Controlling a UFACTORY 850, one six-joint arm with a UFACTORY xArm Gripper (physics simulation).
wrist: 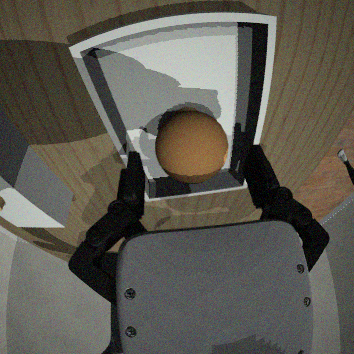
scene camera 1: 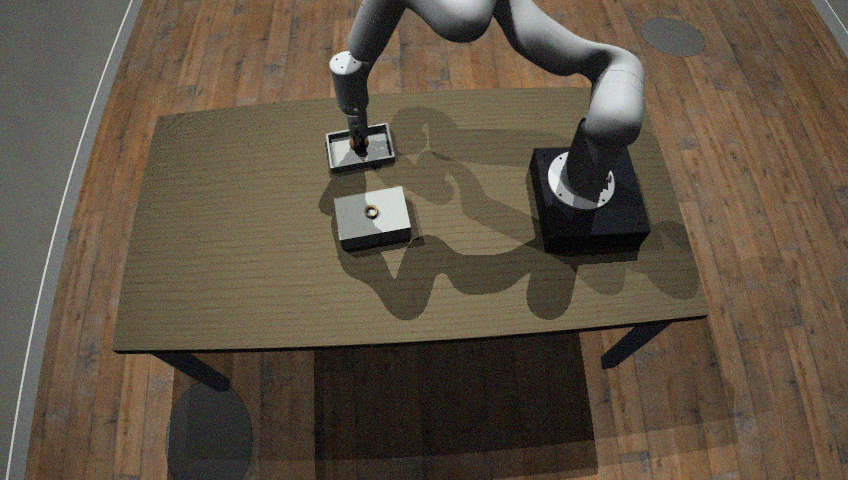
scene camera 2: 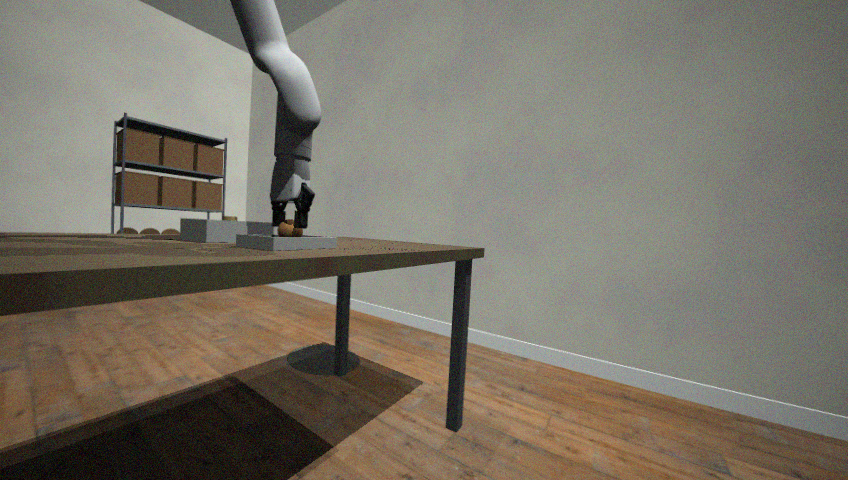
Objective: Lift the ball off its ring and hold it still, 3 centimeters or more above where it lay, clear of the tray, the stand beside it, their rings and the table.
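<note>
The orange ball sits low in the shallow pale tray; its ring is hidden beneath it. My gripper is open and lowered around the ball, one finger on each side. In the wrist view a gap shows between the ball and each finger. In scene camera 1 the gripper covers much of the ball. The stand is a pale block beside the tray, with a small brown ring on top.
The wooden table carries the tray, the stand and the arm's black base block, which is at the right in scene camera 1. The tray's raised walls surround the fingers. A shelf unit with brown boxes is in the background of scene camera 2.
</note>
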